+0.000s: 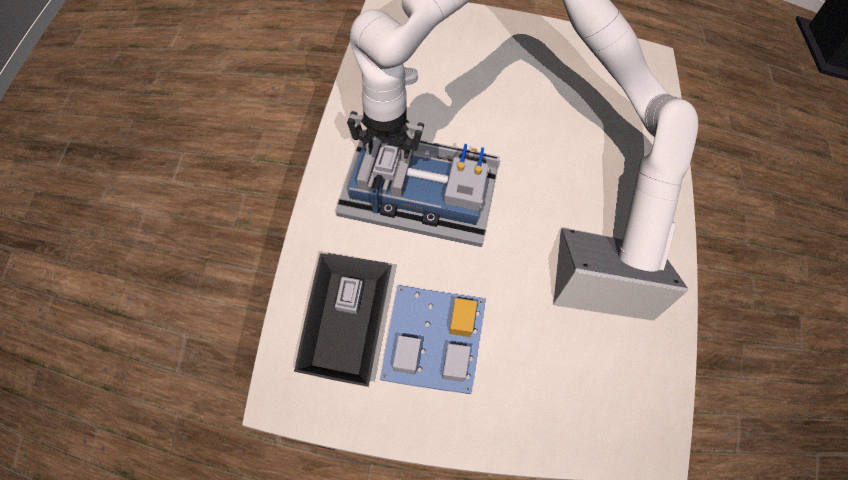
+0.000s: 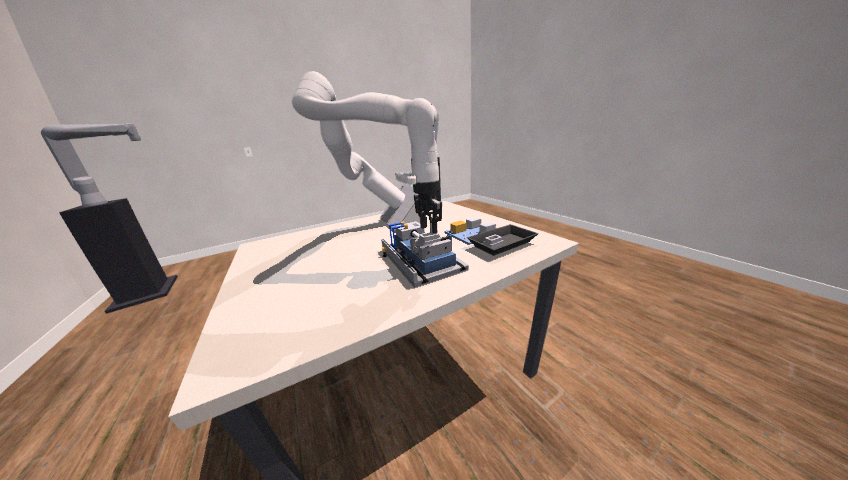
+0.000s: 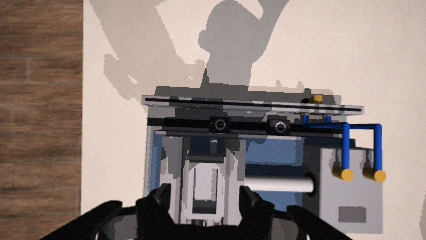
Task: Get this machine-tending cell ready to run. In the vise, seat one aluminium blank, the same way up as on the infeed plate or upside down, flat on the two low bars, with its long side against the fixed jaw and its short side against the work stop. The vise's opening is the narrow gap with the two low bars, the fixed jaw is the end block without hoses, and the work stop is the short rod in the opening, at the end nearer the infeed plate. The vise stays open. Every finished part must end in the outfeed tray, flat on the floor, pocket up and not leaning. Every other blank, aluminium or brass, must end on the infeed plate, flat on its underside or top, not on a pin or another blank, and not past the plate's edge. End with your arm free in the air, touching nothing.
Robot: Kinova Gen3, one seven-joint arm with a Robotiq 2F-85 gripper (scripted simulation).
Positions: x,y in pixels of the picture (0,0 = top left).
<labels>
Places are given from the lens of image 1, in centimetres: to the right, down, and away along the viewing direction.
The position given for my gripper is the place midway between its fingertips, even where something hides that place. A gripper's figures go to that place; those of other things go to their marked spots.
my gripper (image 1: pixel 386 153): -7, -16, 114
brass blank (image 1: pixel 462 322): 7, 15, 109
</labels>
